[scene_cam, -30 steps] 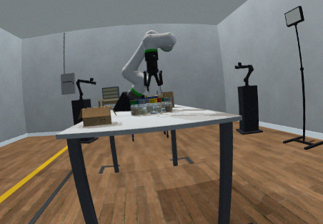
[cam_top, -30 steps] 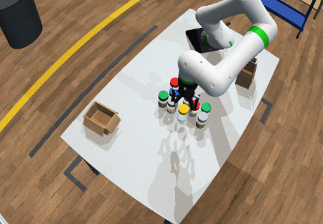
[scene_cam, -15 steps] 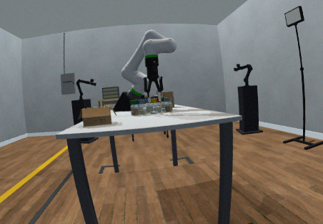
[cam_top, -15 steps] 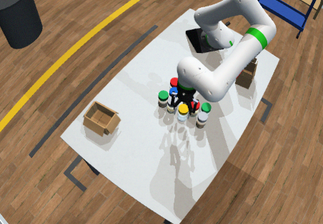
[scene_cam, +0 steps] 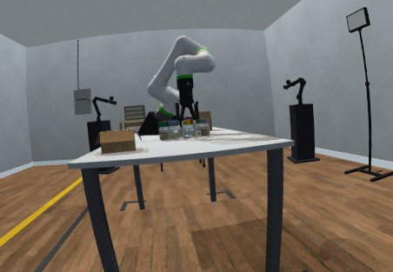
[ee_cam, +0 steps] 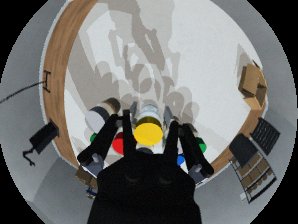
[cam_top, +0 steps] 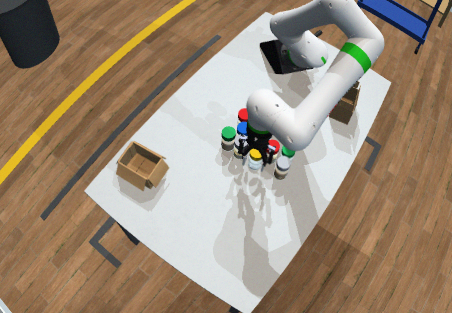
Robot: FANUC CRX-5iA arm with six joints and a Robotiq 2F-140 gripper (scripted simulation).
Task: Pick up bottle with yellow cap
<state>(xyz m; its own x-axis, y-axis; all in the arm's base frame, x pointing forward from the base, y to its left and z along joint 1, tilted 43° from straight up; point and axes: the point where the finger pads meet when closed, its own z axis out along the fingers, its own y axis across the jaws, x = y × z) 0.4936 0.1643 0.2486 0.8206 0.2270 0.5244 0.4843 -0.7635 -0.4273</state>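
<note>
Now: hand 9 cm to the left of the grey-capped bottle and 2 cm above it. From my hand the other things lie so: red-capped bottle 17 cm to the right, 10 cm behind, 2 cm below.
</note>
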